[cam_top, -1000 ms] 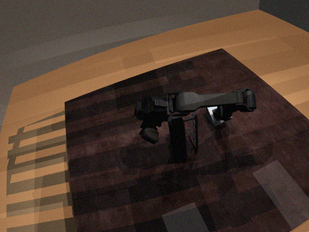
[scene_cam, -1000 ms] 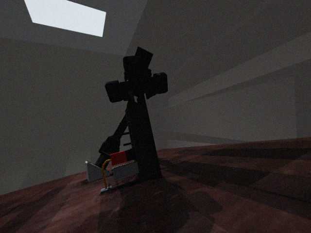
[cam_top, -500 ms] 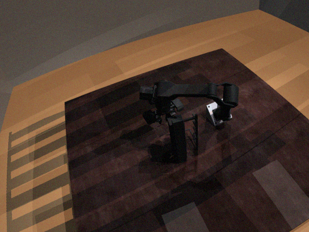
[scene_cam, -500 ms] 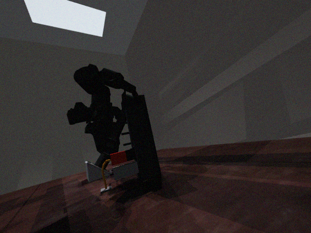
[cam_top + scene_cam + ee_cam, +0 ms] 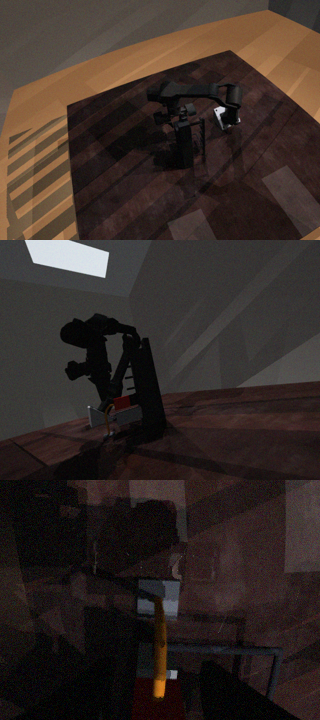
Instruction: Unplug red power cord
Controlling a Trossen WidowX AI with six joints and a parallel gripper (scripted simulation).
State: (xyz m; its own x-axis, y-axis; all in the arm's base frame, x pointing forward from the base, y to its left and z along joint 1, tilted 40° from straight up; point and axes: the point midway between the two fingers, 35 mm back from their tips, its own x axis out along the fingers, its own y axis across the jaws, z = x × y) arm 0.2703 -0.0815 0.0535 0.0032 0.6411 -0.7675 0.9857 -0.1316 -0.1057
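Right now the red plug is 1 cm ahead of my gripper tip, 7 cm to the left of it and 1 cm below it. Round my gripper tip: black stand: 3 cm ahead, 16 cm to the left, 4 cm above.
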